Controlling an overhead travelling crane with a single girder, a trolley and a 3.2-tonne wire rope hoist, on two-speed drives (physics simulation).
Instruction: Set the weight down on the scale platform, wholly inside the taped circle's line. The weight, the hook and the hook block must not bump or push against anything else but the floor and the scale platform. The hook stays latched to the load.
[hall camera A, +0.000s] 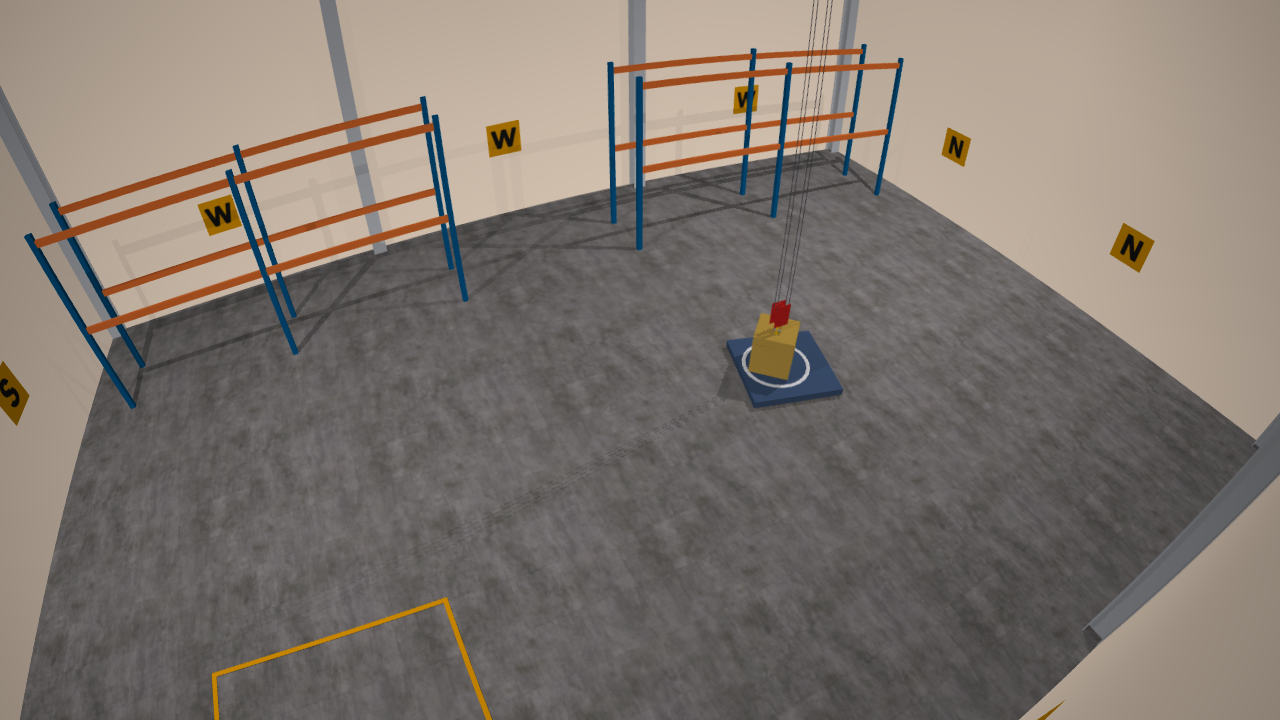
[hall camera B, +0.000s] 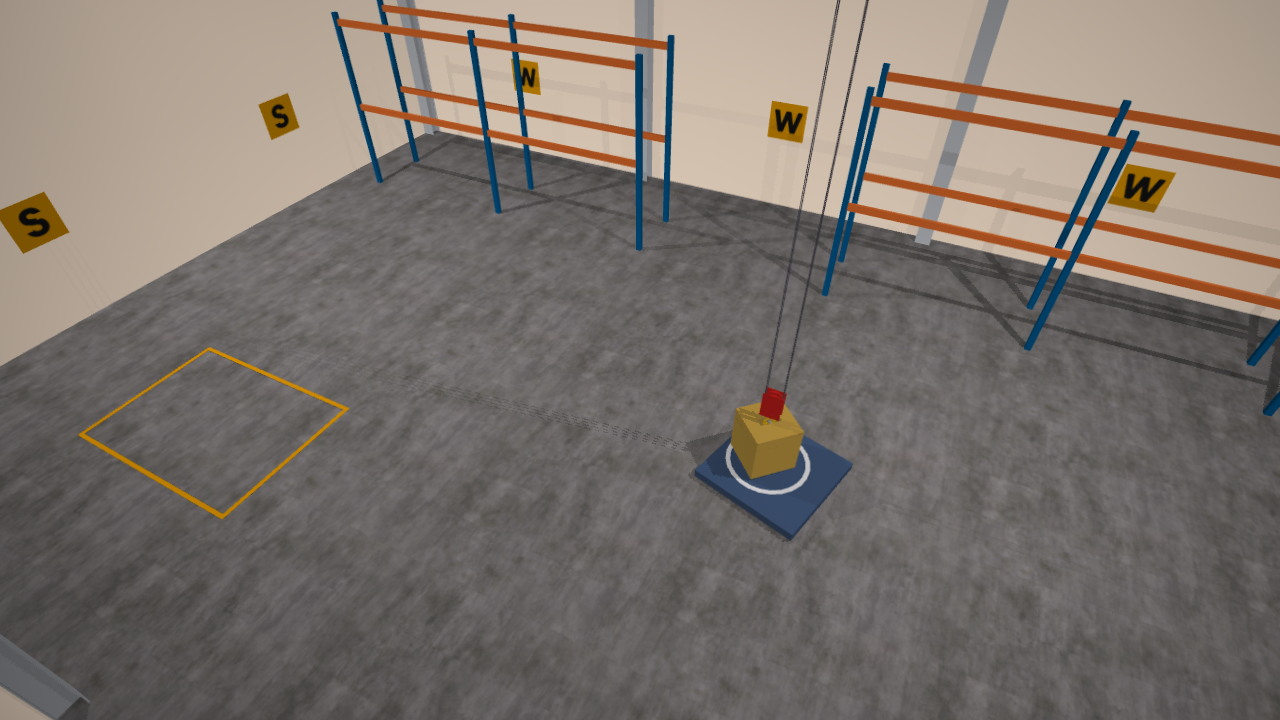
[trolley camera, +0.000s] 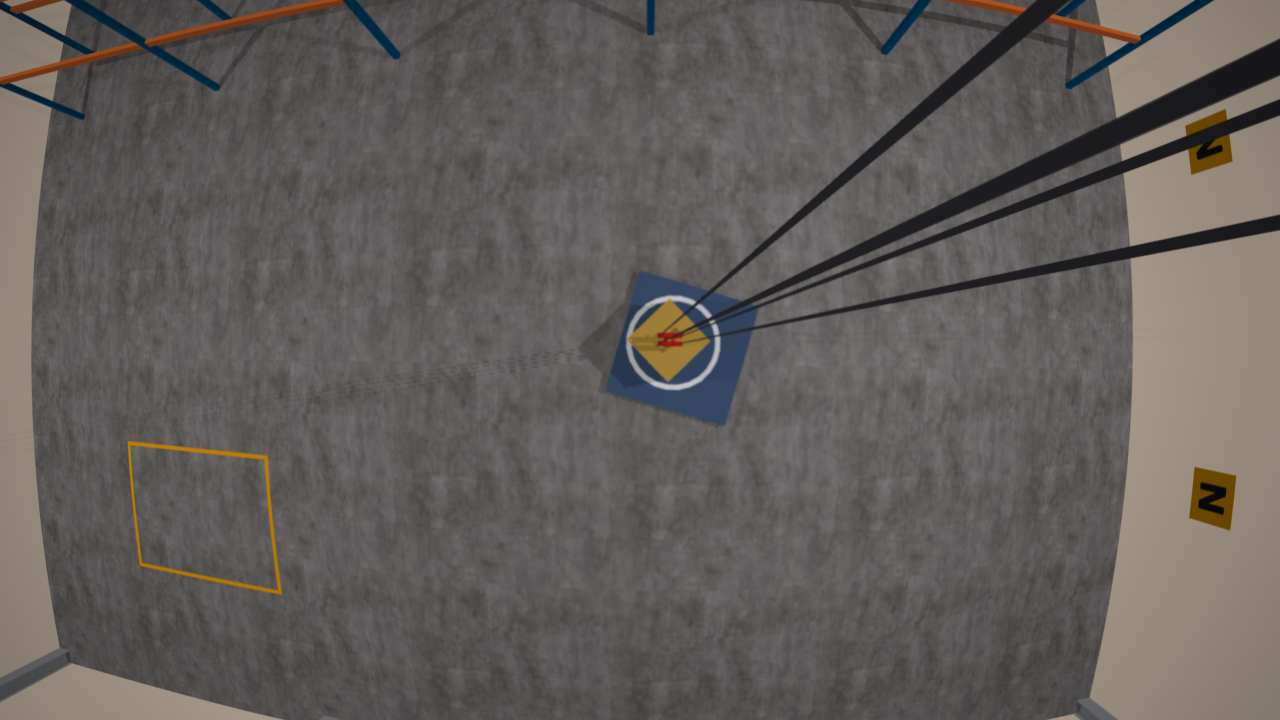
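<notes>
The yellow block weight (hall camera A: 771, 358) (hall camera B: 778, 454) (trolley camera: 668, 368) is upright over the blue scale platform (hall camera A: 823, 385) (hall camera B: 823, 470) (trolley camera: 707, 402). Its underside is at or very close to the platform top; I cannot tell whether it touches. The white taped circle (hall camera A: 776, 385) (hall camera B: 768, 491) (trolley camera: 673, 386) shows around it. In the trolley view the weight lies slightly left of the circle's middle, its left top corner close to the line. My hook under the red hook block (hall camera A: 780, 313) (hall camera B: 772, 403) (trolley camera: 669, 340) is mostly hidden, latched to the weight. The ropes are straight.
Blue and orange racks (hall camera A: 459, 259) (hall camera A: 639, 161) (hall camera B: 639, 134) (hall camera B: 1047, 311) stand along the W wall, apart from the load. A yellow outlined square (hall camera A: 331, 636) (hall camera B: 277, 378) (trolley camera: 273, 523) is marked on the floor, far to the left in the trolley view.
</notes>
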